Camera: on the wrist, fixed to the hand. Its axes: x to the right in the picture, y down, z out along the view.
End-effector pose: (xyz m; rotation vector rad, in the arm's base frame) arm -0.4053 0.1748 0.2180 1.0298 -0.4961 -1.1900
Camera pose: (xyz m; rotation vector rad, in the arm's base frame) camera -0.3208 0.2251 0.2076 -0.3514 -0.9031 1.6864
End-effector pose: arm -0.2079 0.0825 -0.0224 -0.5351 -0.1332 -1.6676
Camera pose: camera -0.1968 0.0553 -0.1168 0.0476 0.6629 1.3005
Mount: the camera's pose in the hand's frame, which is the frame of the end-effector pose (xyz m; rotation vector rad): -0.0156 0.0357 -0.0909 0.0062 0.3521 3.0837
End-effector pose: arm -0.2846 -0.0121 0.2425 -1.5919 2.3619 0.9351
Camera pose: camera -0.2895 -0.0424 0.3365 -1.8642 -1.3935 -0.0395
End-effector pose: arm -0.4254 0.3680 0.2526 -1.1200 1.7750 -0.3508
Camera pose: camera -0.5191 0.3783 0.2824 2.2049 1.5812 1.2808
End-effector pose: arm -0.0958 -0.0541 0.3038 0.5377 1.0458 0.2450
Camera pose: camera -0.1804 -0.0031 0.2993 -1.3811 0.4245 -2.4333
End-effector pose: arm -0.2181 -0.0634 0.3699 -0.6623 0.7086 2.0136
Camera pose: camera -0.2249 -0.1515 0.3255 -0.3972 -0.6822 -0.8908
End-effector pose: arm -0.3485 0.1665 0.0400 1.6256 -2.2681 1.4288
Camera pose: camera -0.4107 0.2401 0.0623 1.9498 1.3523 -0.1850
